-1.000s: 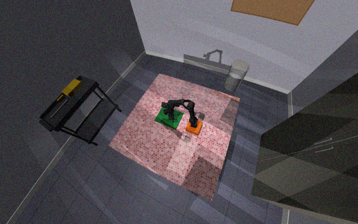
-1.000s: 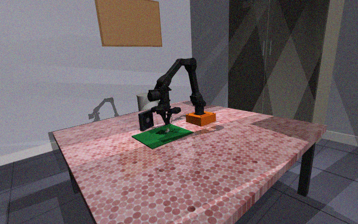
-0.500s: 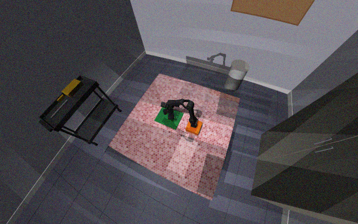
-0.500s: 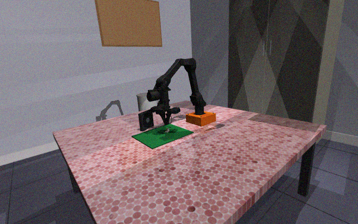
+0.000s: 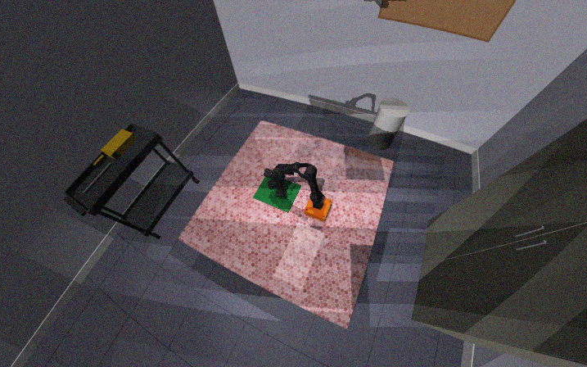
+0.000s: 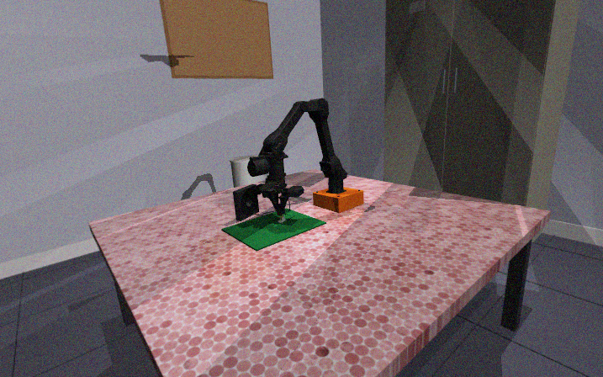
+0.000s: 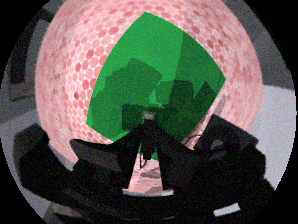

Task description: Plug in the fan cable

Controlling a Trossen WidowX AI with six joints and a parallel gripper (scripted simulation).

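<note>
My gripper tip is 10 mm past the black plug and 10 mm below it. The rest, counted from my gripper tip: pale header part (10 mm behind, 30 mm below); then black square fan (20 mm ahead, 160 mm to the right, 10 mm above); then green board (40 mm ahead, 10 mm to the left, 60 mm below).
</note>
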